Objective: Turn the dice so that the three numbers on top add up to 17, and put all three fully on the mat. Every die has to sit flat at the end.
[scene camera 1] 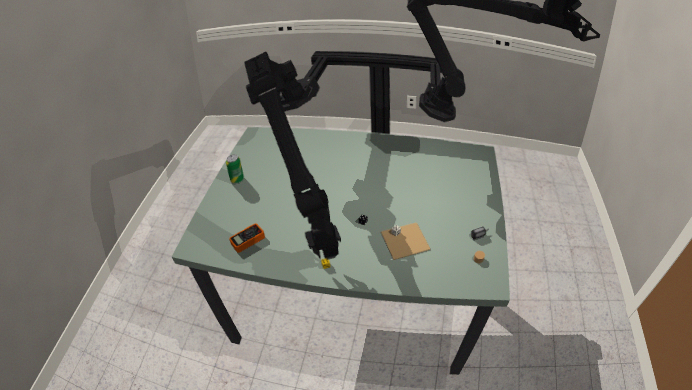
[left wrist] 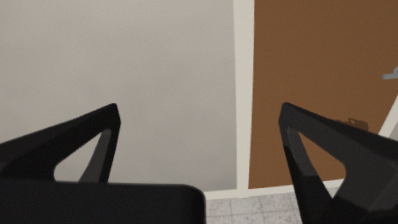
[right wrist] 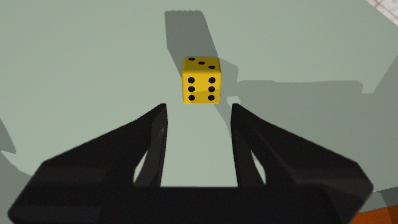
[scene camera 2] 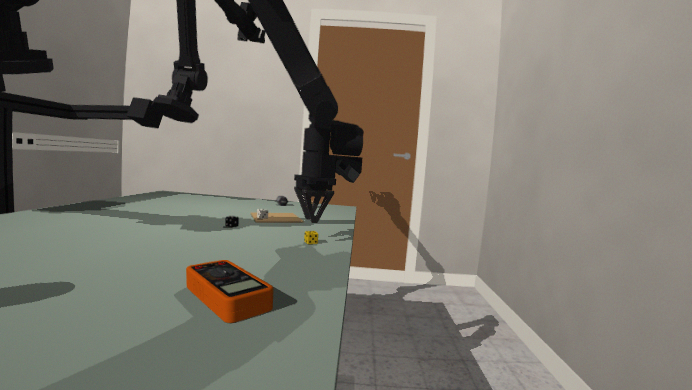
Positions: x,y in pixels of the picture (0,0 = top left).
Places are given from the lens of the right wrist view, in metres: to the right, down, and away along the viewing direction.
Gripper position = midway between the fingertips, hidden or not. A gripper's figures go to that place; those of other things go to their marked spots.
my right gripper (right wrist: 199,113): 0.00, 0.00, 0.13
yellow die (right wrist: 201,76): 0.00, -0.02, 0.14
